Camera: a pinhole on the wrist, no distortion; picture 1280 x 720 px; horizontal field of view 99.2 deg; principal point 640.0 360.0 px. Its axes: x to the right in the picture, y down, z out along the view. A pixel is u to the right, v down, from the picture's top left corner.
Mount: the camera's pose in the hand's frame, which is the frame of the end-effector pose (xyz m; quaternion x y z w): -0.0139 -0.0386 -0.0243 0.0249 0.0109 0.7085 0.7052
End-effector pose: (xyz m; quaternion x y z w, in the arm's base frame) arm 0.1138 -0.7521 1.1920 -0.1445 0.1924 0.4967 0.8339
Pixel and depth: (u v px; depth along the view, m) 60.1 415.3 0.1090
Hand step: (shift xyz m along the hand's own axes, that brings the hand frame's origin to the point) -0.0189 -0.1568 0.0828
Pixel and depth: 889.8 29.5 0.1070
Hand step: 0.0562 0.0087 0.0802
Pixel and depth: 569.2 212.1 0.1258
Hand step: 0.0267 -0.0572 0.0993
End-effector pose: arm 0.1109 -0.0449 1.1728 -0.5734 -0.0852 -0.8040 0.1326
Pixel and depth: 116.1 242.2 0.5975
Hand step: 0.1478 -0.6243 0.5543
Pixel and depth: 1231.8 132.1 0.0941
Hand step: 0.0298 0.0620 0.0697
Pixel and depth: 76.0 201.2 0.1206
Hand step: 0.0278 -0.1656 0.0919
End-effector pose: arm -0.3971 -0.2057 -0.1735 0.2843 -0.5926 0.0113 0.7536
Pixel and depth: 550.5 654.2 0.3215
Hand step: -0.1708 -0.0986 0.3045
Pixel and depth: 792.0 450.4 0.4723
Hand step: -0.0688 0.0835 0.4539
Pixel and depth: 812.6 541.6 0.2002
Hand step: -0.0707 0.0205 0.1802
